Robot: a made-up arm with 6 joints.
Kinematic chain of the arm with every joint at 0, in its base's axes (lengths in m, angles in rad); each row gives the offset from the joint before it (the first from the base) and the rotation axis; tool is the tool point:
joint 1: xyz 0 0 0.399 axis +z
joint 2: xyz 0.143 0 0 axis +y
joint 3: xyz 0 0 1.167 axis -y
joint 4: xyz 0 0 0.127 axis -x
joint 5: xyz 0.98 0 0 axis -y
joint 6: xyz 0.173 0 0 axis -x
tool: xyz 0 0 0
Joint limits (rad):
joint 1: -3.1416..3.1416
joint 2: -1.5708..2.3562
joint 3: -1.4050..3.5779
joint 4: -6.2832..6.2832
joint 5: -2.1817..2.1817
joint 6: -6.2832..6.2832
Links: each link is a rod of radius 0.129 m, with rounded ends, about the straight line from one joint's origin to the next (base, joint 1, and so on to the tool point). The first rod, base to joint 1, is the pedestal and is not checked.
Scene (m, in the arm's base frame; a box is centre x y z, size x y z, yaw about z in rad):
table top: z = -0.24
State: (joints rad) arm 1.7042 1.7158 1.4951 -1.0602 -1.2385 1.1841
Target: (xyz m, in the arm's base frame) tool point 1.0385 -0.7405 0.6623
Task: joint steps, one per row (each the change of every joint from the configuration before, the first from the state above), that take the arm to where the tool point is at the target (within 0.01 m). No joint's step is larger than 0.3 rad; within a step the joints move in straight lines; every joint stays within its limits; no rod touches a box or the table.
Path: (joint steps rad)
1: 0.1161 -0.2846 0.2189 -0.0254 0.0258 0.0000
2: 0.1162 -0.2846 0.2190 -0.0254 0.0257 0.0000
3: 0.1161 -0.2846 0.2189 -0.0254 0.0258 0.0000
4: 0.1162 -0.2846 0.2189 -0.0254 0.0257 0.0000
5: 0.1161 -0.2846 0.2189 -0.0254 0.0258 0.0000
6: 0.1162 -0.2846 0.2190 -0.0254 0.0257 0.0000
7: 0.1161 -0.2847 0.2189 -0.0254 0.0258 0.0000
8: 0.1162 -0.2846 0.2189 -0.0254 0.0258 0.0000

